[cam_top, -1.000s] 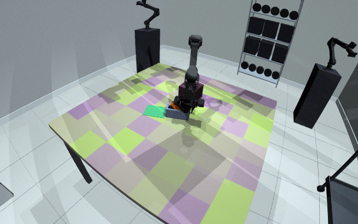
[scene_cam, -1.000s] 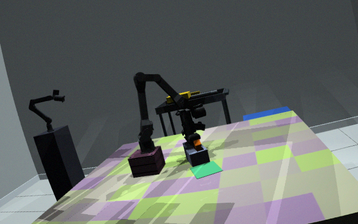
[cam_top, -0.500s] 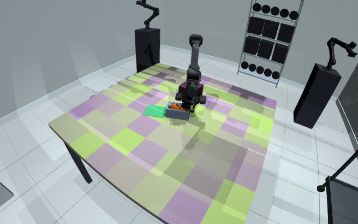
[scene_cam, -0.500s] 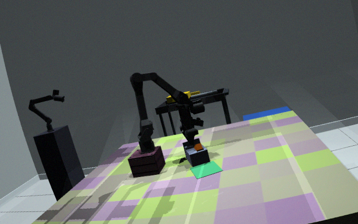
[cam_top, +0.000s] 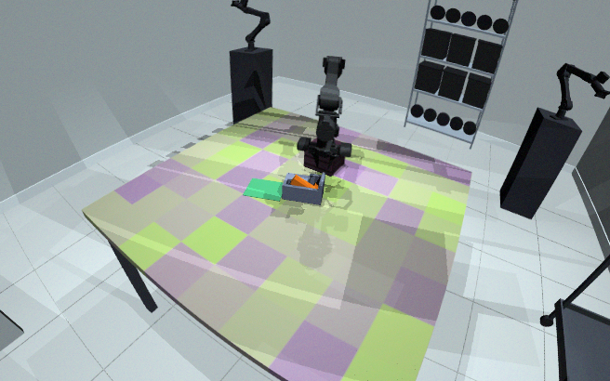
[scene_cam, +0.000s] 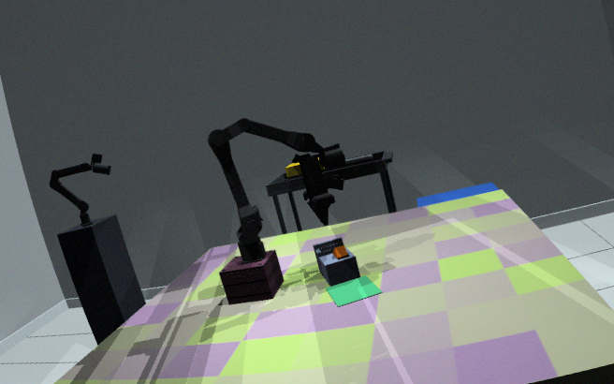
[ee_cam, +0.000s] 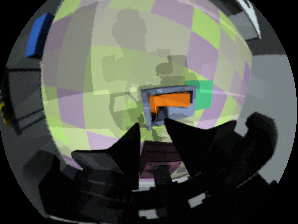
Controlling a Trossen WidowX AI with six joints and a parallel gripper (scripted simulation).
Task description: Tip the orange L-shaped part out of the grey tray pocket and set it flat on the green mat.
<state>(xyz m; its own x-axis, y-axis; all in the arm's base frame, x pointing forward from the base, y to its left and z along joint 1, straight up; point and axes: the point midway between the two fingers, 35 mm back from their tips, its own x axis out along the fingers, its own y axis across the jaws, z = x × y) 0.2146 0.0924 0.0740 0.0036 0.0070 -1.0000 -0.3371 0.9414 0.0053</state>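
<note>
Now: gripper tip 10 mm short of the orange L-shaped part, 40 mm to the left of it and 100 mm above it. From my gripper tip the other things lie so: green mat: 70 mm ahead, 210 mm to the right, 160 mm below.
</note>
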